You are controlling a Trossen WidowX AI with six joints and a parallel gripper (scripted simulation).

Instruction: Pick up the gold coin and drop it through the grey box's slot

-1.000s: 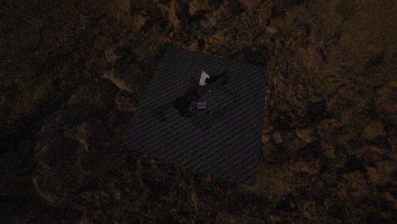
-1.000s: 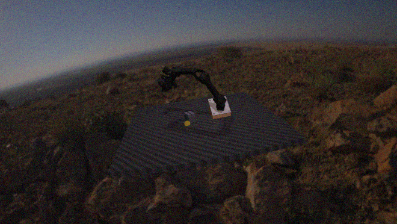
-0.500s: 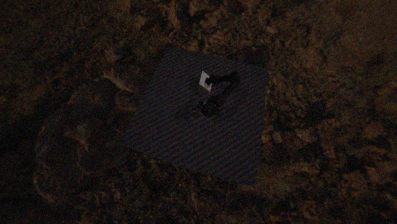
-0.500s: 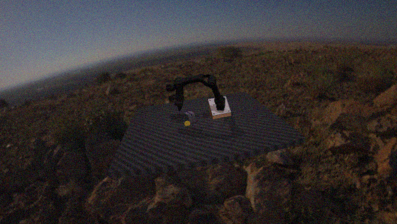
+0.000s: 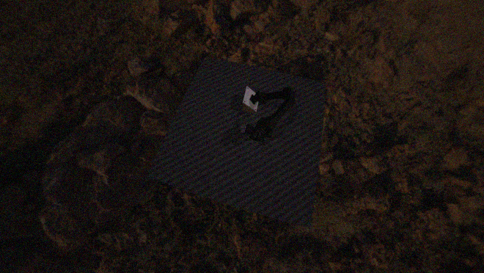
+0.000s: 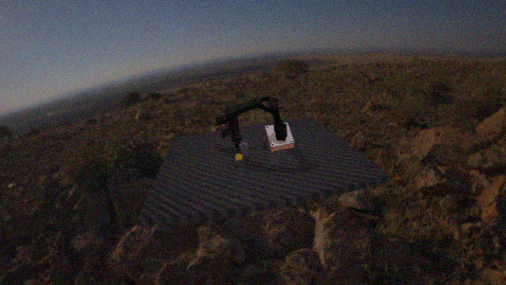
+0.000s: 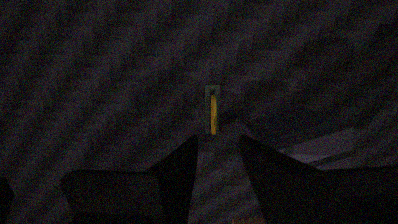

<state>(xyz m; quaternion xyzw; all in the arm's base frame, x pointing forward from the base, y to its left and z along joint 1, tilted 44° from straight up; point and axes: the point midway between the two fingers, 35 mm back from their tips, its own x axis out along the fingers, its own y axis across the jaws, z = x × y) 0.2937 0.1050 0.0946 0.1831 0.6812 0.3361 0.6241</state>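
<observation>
Now: the gold coin 7 cm below my gripper tip.
</observation>
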